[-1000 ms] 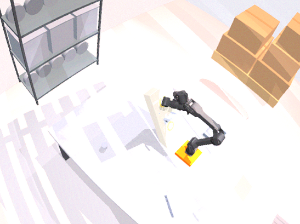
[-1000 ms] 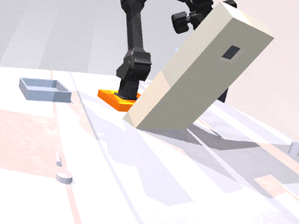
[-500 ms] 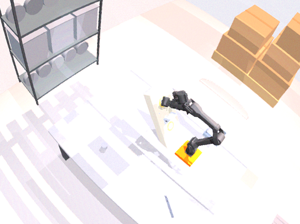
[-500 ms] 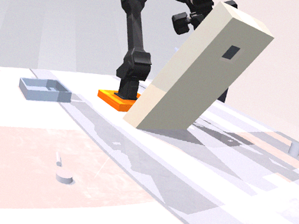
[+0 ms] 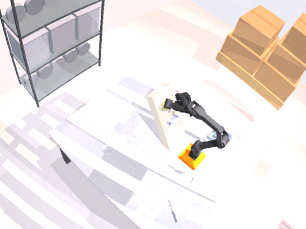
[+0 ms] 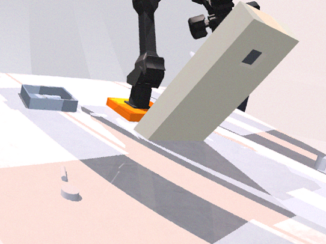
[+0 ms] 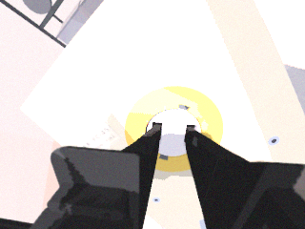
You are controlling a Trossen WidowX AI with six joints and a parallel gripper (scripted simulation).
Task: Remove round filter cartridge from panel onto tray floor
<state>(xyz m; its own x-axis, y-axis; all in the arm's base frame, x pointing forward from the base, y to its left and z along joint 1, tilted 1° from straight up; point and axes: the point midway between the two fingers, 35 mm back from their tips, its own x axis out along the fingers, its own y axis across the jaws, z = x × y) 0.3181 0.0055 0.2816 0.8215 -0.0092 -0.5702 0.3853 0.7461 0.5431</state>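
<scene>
Right now the round filter cartridge is 1 cm ahead of my gripper tip and 1 cm below it. Also, from my gripper tip: grey-blue tray (40 cm behind, 28 cm to the right, 28 cm below); then short peg (5 cm ahead, 38 cm to the right, 28 cm below).
</scene>
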